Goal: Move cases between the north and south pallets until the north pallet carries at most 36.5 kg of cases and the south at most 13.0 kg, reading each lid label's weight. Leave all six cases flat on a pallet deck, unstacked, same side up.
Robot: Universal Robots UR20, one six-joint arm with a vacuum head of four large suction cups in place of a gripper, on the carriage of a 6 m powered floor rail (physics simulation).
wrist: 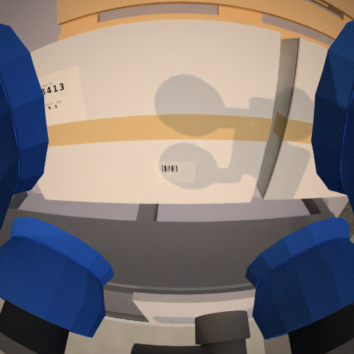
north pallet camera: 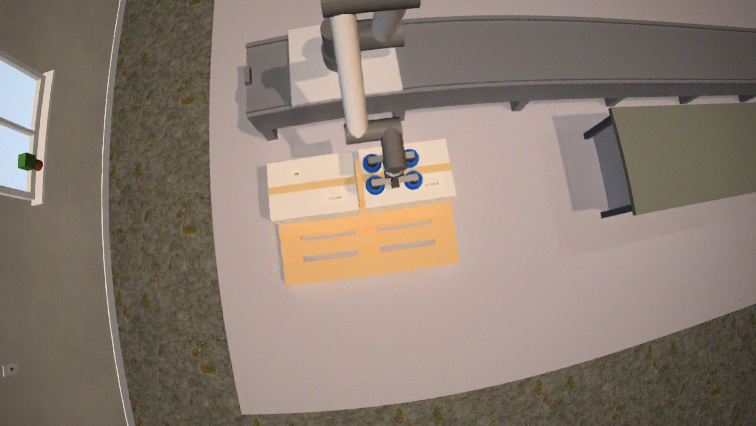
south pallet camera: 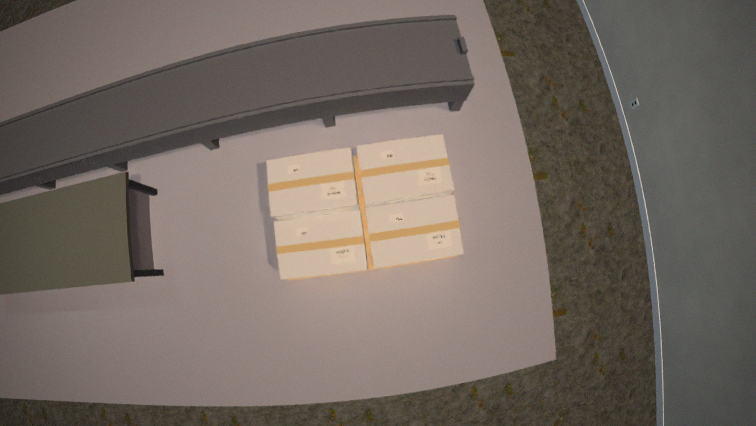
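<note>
My suction gripper (north pallet camera: 393, 171) (wrist: 177, 165) is open and empty, a little above the right-hand white case (north pallet camera: 441, 153) (wrist: 125, 170) on the north pallet (north pallet camera: 370, 270) (wrist: 77, 13). That case's label, partly hidden by a cup, reads "413" at its end and 9.5. A second case (north pallet camera: 296, 206) (wrist: 295, 167) lies flat to its left in the north view; its label is unreadable. On the south pallet (south pallet camera: 360, 190), white cases lie flat in two rows: back left (south pallet camera: 296, 203), back right (south pallet camera: 391, 190), front left (south pallet camera: 301, 268), front right (south pallet camera: 391, 251). Their weights are too small to read.
The grey floor rail (north pallet camera: 529, 52) (south pallet camera: 264, 79) runs behind both pallets, with the arm's pale carriage (north pallet camera: 312, 87) at its north end. A green-topped table (north pallet camera: 698, 158) (south pallet camera: 63, 238) stands between the pallets.
</note>
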